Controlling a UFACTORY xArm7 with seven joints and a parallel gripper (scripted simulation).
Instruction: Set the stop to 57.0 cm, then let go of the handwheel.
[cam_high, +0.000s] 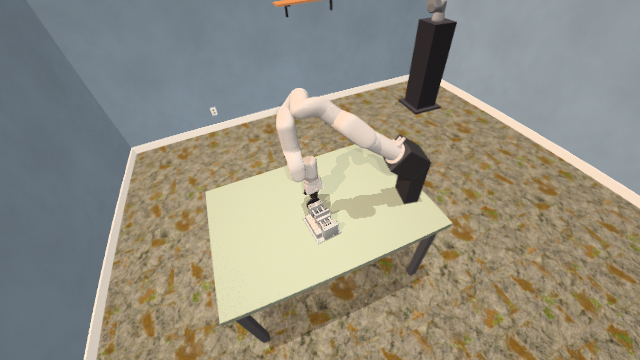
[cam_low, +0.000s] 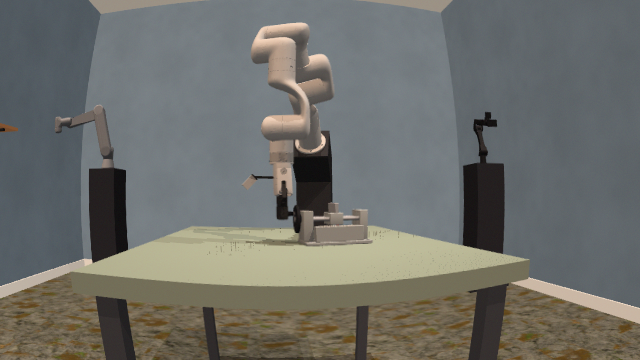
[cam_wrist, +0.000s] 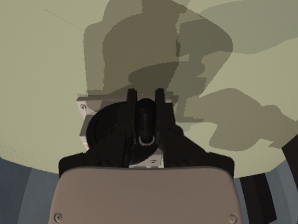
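The black handwheel is 2 cm to the left of my hand and 1 cm below it. Round my hand: grey stop block 2 cm ahead, 16 cm to the left.
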